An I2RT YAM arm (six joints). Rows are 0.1 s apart.
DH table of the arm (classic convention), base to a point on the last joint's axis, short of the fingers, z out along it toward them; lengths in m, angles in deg. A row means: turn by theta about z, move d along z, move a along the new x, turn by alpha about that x. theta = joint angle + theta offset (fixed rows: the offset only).
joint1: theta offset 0  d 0.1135  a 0.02  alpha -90
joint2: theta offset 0  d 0  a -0.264  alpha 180
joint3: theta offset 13.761  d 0  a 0.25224  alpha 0
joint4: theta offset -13.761  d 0  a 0.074  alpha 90
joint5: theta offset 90  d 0  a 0  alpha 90
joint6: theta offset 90  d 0.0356  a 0  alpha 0
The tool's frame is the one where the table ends.
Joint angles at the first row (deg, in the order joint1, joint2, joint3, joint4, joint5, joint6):
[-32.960, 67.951, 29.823, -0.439, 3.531, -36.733]
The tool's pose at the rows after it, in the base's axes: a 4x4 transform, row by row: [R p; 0 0 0 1], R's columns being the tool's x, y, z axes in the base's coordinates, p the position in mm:
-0.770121 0.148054 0.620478 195.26; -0.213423 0.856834 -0.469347 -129.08; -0.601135 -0.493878 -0.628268 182.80; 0 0 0 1
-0.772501 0.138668 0.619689 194.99; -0.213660 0.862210 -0.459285 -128.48; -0.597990 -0.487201 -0.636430 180.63; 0 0 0 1
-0.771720 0.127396 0.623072 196.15; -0.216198 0.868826 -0.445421 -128.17; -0.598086 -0.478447 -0.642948 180.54; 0 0 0 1
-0.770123 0.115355 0.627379 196.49; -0.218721 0.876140 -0.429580 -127.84; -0.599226 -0.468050 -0.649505 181.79; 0 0 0 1
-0.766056 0.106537 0.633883 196.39; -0.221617 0.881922 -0.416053 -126.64; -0.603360 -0.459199 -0.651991 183.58; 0 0 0 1
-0.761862 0.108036 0.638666 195.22; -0.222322 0.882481 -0.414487 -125.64; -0.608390 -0.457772 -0.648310 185.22; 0 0 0 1
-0.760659 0.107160 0.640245 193.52; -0.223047 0.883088 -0.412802 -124.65; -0.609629 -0.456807 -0.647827 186.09; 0 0 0 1
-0.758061 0.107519 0.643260 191.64; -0.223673 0.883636 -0.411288 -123.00; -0.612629 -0.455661 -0.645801 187.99; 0 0 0 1
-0.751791 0.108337 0.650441 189.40; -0.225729 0.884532 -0.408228 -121.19; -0.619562 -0.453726 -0.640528 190.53; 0 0 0 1
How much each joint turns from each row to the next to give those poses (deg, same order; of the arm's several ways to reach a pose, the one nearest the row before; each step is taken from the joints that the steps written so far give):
[-0.020, -0.186, -0.703, 0.089, -0.323, -0.078]
[0.020, 0.217, -0.202, -0.167, -0.444, -0.077]
[0.114, 0.309, 0.327, -0.481, -0.686, -0.025]
[-0.026, -0.067, 0.450, -0.987, -0.916, -0.088]
[0.117, -0.415, 0.275, -0.870, -0.765, 0.069]
[0.019, -0.695, -0.083, -0.333, -0.209, 0.133]
[-0.047, -0.684, -0.175, -0.472, -0.166, -0.027]
[0.076, -0.979, -0.114, -0.713, -0.108, 0.112]
[0.024, -1.213, -0.153, -0.667, -0.352, 0.132]

